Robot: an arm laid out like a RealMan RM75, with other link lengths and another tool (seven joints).
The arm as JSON. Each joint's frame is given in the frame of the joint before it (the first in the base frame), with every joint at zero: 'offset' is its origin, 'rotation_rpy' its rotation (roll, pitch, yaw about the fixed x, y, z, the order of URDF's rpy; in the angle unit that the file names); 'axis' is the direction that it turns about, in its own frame. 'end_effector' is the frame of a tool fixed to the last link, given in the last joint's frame.
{
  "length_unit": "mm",
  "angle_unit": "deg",
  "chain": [
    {
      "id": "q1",
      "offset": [
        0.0,
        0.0,
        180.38
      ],
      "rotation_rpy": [
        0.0,
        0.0,
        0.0
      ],
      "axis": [
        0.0,
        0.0,
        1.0
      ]
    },
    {
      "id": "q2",
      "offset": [
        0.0,
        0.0,
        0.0
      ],
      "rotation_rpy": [
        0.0,
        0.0,
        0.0
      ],
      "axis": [
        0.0,
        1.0,
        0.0
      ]
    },
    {
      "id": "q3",
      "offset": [
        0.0,
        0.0,
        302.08
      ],
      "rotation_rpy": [
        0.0,
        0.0,
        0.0
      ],
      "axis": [
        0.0,
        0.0,
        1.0
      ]
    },
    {
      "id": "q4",
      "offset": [
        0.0,
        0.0,
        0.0
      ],
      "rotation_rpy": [
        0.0,
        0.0,
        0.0
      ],
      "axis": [
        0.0,
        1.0,
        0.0
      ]
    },
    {
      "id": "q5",
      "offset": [
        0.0,
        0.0,
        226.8
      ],
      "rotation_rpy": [
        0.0,
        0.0,
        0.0
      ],
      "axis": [
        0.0,
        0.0,
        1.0
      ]
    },
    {
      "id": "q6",
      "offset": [
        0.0,
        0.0,
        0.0
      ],
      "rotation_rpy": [
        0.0,
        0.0,
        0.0
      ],
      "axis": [
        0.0,
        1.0,
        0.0
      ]
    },
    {
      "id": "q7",
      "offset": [
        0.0,
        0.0,
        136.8
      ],
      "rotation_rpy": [
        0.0,
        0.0,
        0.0
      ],
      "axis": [
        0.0,
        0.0,
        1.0
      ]
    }
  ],
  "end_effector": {
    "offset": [
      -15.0,
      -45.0,
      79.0
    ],
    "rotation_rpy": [
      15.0,
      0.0,
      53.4
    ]
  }
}
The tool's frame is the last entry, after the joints.
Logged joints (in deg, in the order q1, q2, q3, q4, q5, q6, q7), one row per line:
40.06 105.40 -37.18 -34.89 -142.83 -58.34 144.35
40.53 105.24 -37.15 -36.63 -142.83 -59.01 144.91
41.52 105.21 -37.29 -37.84 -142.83 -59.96 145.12
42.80 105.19 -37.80 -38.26 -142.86 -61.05 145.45
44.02 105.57 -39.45 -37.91 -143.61 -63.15 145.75
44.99 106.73 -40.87 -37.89 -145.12 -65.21 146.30
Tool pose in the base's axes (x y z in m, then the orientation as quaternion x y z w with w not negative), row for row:
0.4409 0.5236 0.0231 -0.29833 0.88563 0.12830 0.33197
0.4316 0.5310 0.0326 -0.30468 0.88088 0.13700 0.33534
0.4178 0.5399 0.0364 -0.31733 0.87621 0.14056 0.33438
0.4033 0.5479 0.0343 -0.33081 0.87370 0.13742 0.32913
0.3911 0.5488 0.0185 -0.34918 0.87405 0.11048 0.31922
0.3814 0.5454 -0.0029 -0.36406 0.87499 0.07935 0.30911
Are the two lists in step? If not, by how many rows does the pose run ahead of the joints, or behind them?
They are in step.
